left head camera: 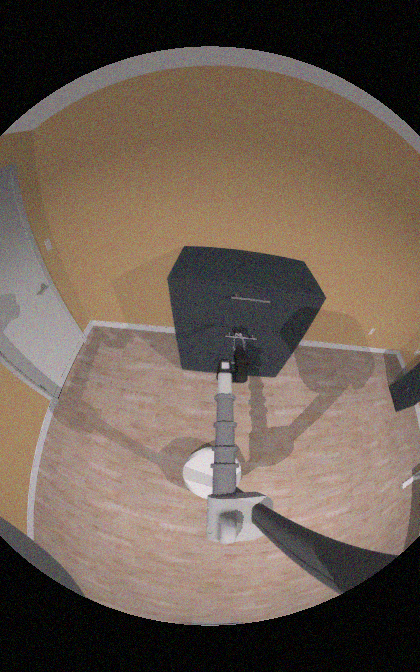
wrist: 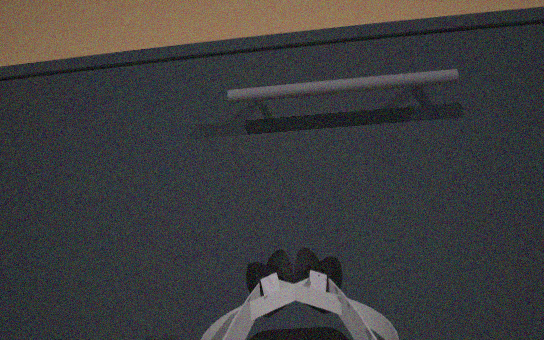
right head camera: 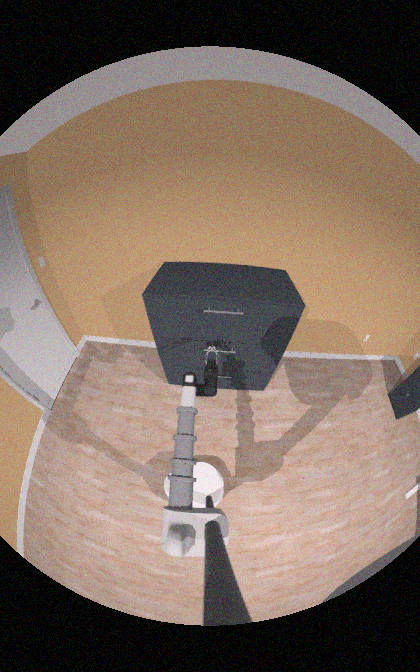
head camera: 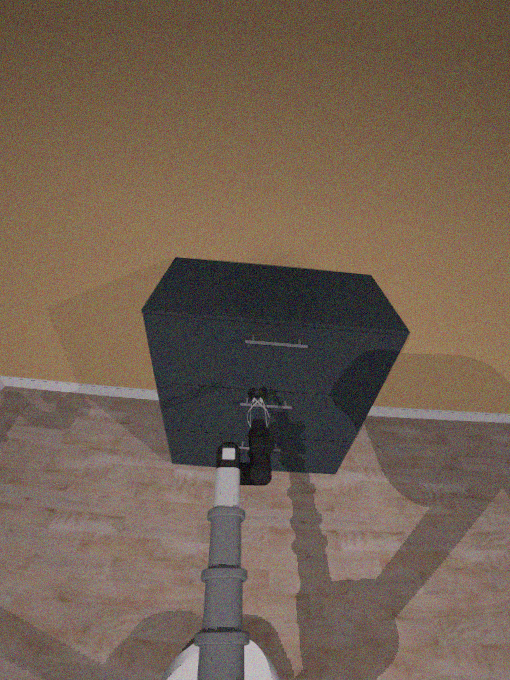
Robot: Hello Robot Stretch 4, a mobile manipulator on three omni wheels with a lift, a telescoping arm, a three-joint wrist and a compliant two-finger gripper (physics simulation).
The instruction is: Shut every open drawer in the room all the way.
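Frame: origin at the robot's base, x ahead, y left, z up, level; millimetres.
Seen in the pictures: gripper, fingertip midpoint: (left head camera: pixel 237 326) (wrist: pixel 293 269) (right head camera: pixel 211 340) (head camera: pixel 256 389); robot's base, link origin: (left head camera: pixel 210 471) (right head camera: pixel 195 485).
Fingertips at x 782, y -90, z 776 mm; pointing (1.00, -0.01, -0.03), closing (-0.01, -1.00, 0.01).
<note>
Pixels of each thing's top centre, then the offset from my fingertips to it. "spot": a spot on its surface instead.
- dark blue-grey cabinet, surface spot: (head camera: pixel 192 351) (right head camera: pixel 172 317) spot: dx +116, dy +236, dz +62 mm
- top drawer's bar handle, surface spot: (wrist: pixel 342 85) (head camera: pixel 277 345) (right head camera: pixel 223 312) (left head camera: pixel 251 300) spot: dx +61, dy -57, dz +151 mm
- middle handle, surface spot: (head camera: pixel 279 406) spot: dx +61, dy -109, dz -168 mm
- bottom handle, surface spot: (head camera: pixel 243 448) spot: dx +66, dy +19, dz -494 mm
- grey door, surface spot: (left head camera: pixel 37 325) (right head camera: pixel 31 338) spot: dx +40, dy +1708, dz -115 mm
A dark blue-grey cabinet (head camera: pixel 192 351) (left head camera: pixel 200 310) (right head camera: pixel 175 320) stands against the orange wall with three stacked drawers. The top drawer's bar handle (head camera: pixel 276 344) (left head camera: pixel 251 300) (right head camera: pixel 223 312) (wrist: pixel 342 85) is in full view; the middle handle (head camera: pixel 279 406) and bottom handle (head camera: pixel 243 448) are partly hidden by my wrist and gripper. The drawer fronts look flush, though a small gap is hard to tell. My gripper (head camera: pixel 257 392) (left head camera: pixel 238 331) (right head camera: pixel 212 345) (wrist: pixel 293 269) is shut and empty, its tips close to or touching the top drawer's front, below its handle.
A second dark cabinet (left head camera: pixel 407 389) (right head camera: pixel 407 397) is cut off at the right edge; its drawers are not clearly seen. A white bar (left head camera: pixel 411 481) (right head camera: pixel 412 491) shows lower at that edge. A grey door (left head camera: pixel 37 325) (right head camera: pixel 30 340) is at the left.
</note>
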